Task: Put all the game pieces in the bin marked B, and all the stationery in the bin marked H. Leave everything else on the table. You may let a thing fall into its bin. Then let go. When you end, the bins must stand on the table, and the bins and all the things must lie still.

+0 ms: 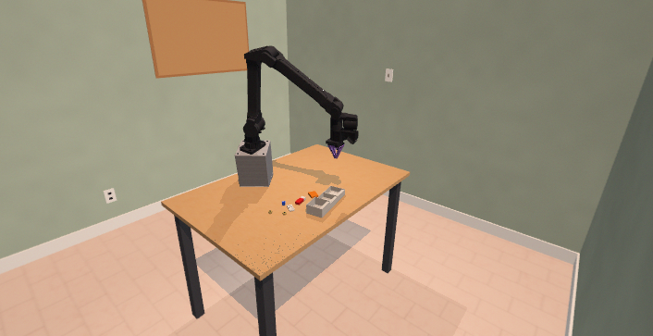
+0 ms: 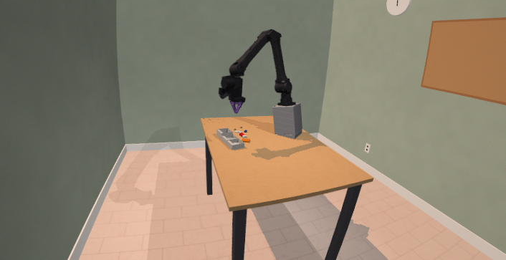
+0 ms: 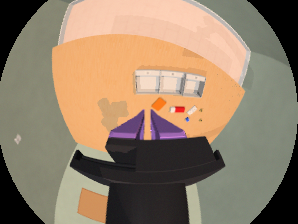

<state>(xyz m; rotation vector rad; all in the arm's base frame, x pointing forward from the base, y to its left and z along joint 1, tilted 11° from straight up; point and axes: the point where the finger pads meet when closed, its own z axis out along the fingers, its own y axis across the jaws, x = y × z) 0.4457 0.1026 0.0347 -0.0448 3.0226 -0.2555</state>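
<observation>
The orange block lies 22 cm below my hand, 10 cm behind it and 5 cm to the right of it. The rest, counted from my hand: red piece 22 cm below, 13 cm to the right, 12 cm behind; then white domino 22 cm below, 21 cm to the right, 13 cm behind; then grey bin row 20 cm below, 8 cm to the right.
</observation>
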